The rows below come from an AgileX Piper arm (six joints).
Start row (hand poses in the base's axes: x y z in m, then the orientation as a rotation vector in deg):
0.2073 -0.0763 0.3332 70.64 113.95 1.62
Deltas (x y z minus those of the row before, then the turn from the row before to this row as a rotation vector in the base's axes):
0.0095 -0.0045 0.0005 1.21 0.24 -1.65
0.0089 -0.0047 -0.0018 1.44 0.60 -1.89
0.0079 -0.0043 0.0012 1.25 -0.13 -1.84
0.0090 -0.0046 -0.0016 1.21 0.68 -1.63
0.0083 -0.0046 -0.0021 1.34 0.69 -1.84
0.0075 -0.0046 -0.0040 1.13 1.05 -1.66
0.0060 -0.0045 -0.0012 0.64 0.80 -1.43
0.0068 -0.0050 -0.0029 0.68 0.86 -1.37
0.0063 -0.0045 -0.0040 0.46 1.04 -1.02
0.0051 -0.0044 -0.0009 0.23 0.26 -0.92
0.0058 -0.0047 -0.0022 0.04 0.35 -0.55
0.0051 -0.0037 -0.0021 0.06 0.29 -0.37
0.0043 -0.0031 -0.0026 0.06 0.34 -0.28
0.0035 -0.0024 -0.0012 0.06 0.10 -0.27
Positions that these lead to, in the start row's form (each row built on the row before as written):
0.2168 -0.0808 0.3337 73.10 113.37 1.86
0.2257 -0.0855 0.3319 76.03 112.95 1.99
0.2336 -0.0898 0.3331 78.60 111.87 2.43
0.2426 -0.0944 0.3315 81.15 111.56 2.38
0.2509 -0.0990 0.3294 83.99 111.10 2.36
0.2584 -0.1036 0.3254 86.63 110.97 1.95
0.2644 -0.1081 0.3242 88.66 110.66 1.34
0.2712 -0.1131 0.3213 90.67 110.43 0.75
0.2775 -0.1176 0.3173 92.26 110.54 -0.06
0.2826 -0.1220 0.3164 93.37 110.06 -0.42
0.2884 -0.1267 0.3142 94.03 109.89 -0.89
0.2935 -0.1304 0.3121 94.51 109.82 -1.22
0.2978 -0.1335 0.3095 94.92 109.86 -1.56
0.3013 -0.1359 0.3083 95.25 109.73 -1.69

